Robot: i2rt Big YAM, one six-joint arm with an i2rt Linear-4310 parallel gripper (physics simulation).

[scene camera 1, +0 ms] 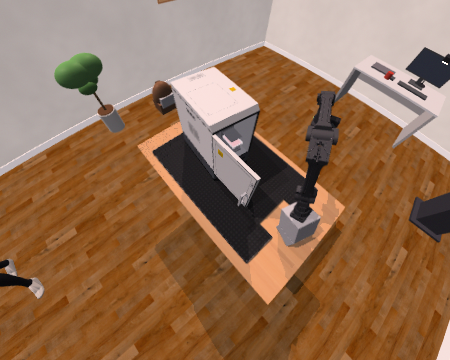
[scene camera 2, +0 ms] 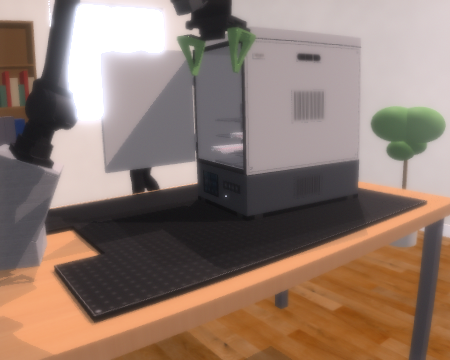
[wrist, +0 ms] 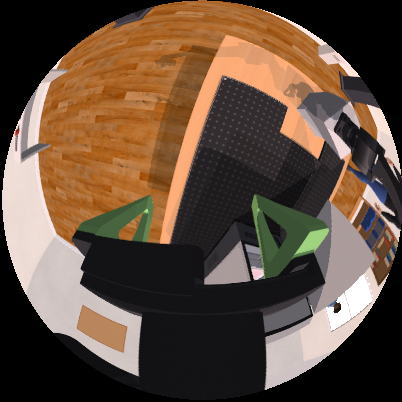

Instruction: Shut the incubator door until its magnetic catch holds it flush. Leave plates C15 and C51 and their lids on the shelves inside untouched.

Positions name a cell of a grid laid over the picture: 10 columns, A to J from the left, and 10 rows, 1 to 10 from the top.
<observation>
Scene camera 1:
incubator door: F5
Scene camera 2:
my gripper: E3
incubator door: D3
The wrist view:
my gripper: F5
incubator door: I7
</observation>
